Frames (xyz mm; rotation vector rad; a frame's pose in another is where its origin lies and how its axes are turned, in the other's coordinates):
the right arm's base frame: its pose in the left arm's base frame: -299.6 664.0 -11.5 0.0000 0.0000 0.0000
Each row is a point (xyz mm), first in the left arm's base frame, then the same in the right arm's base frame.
Working: the left arm's base frame: its pose in the right arm's base frame: 299.6 -664.0 11.5 0.0000 0.0000 0.0000

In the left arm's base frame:
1: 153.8 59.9 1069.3
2: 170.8 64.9 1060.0
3: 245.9 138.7 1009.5
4: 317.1 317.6 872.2
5: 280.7 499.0 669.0
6: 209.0 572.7 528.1
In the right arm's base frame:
1: 453.4 -604.1 1080.8
2: 470.4 -599.1 1071.5
3: 545.5 -525.3 1021.0
4: 616.7 -346.4 883.7
5: 580.3 -165.0 680.5
6: 508.6 -91.3 539.6

